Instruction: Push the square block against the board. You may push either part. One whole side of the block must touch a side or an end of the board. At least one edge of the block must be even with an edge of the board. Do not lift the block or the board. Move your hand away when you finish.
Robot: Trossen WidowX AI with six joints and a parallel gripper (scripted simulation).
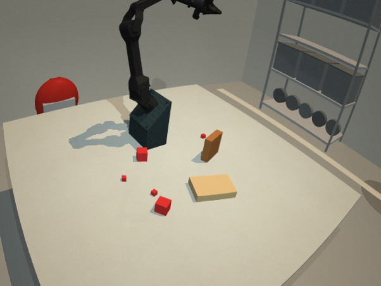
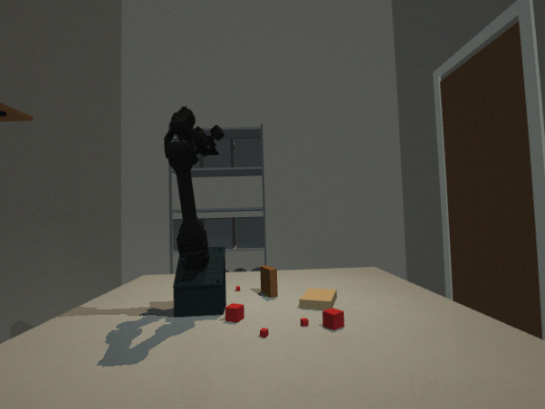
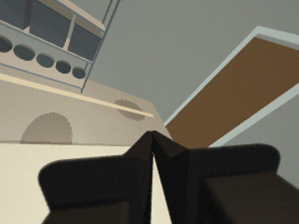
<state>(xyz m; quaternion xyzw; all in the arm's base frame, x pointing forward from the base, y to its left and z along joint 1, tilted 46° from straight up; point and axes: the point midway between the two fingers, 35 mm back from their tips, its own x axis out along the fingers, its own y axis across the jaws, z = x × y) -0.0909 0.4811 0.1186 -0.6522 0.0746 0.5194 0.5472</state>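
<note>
Right now the brown square block is 53 cm below my gripper tip, 22 cm ahead of it and 9 cm to the right of it. Also, from my gripper tip: tan board: 57 cm below, 40 cm ahead, 20 cm to the right.
</note>
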